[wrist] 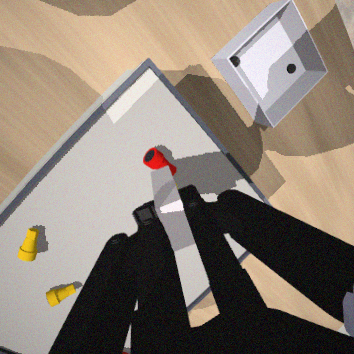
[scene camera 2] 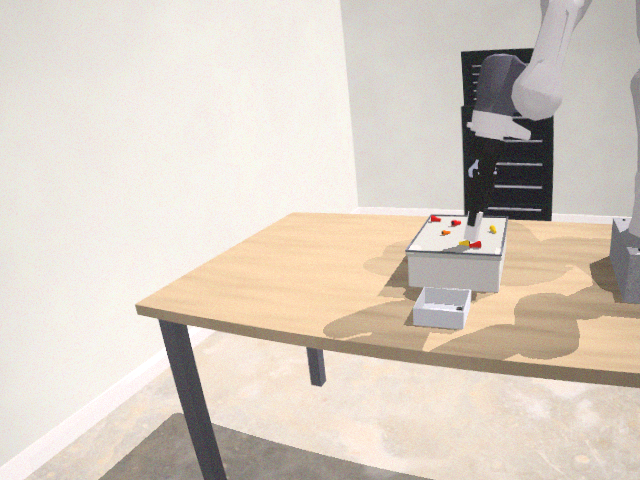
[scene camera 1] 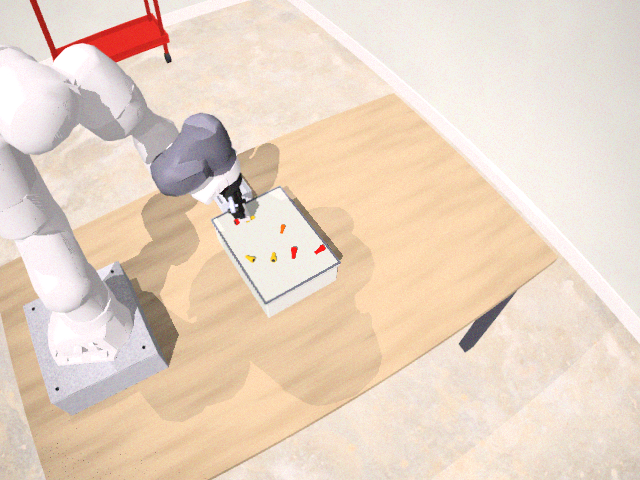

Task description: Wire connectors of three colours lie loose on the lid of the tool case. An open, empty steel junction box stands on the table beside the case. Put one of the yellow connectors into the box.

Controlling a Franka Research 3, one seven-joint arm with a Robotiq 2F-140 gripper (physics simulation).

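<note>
My gripper (scene camera 1: 243, 218) (scene camera 2: 471, 237) (wrist: 165, 184) points down at the lid of the white tool case (scene camera 1: 289, 281) (scene camera 2: 454, 271) (wrist: 90, 165). Its fingers are nearly together at lid height on a yellow connector (scene camera 1: 252, 218) (scene camera 2: 464, 242), mostly hidden by the fingertips in the wrist view. A red connector (scene camera 1: 236, 221) (scene camera 2: 475, 244) (wrist: 156, 158) lies right beside the fingertips. Two other yellow connectors lie apart on the lid, one (scene camera 1: 250, 258) (wrist: 30, 245) near the other (scene camera 1: 273, 256) (wrist: 60, 295). The open steel junction box (scene camera 2: 438, 317) (wrist: 237, 86) stands beside the case and looks empty.
Two more red connectors, one (scene camera 1: 294, 252) (scene camera 2: 455, 223) and another (scene camera 1: 320, 249) (scene camera 2: 435, 219), and an orange connector (scene camera 1: 282, 228) (scene camera 2: 445, 233) lie on the lid. The arm's base block (scene camera 1: 103, 387) stands on the wooden table (scene camera 1: 413, 206) (scene camera 2: 258, 279). A red cart (scene camera 1: 121, 38) stands beyond it.
</note>
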